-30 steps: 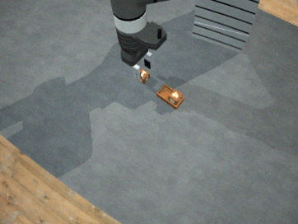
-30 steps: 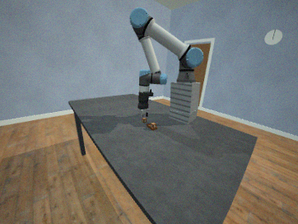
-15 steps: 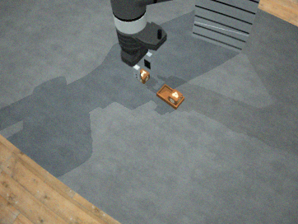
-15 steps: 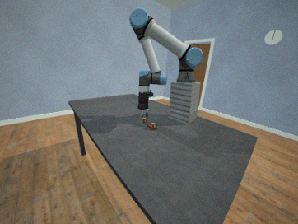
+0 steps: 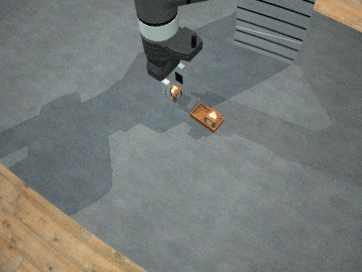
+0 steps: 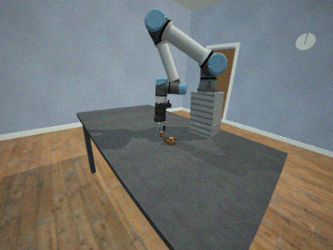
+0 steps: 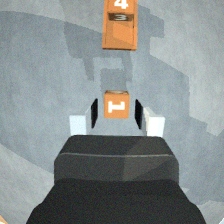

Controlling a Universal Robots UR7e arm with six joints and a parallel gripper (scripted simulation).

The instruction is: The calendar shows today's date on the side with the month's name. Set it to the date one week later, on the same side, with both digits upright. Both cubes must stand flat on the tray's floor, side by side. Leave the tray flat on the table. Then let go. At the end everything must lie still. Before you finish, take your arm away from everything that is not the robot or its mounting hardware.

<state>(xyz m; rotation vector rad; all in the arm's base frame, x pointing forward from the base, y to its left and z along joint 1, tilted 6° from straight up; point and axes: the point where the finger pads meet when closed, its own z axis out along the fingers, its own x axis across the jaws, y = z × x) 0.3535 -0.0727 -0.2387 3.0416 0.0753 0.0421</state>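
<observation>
Right now the cube is 4 cm below my hand. From my hand the other things lie so: tray 11 cm to the left, 5 cm below.
</observation>
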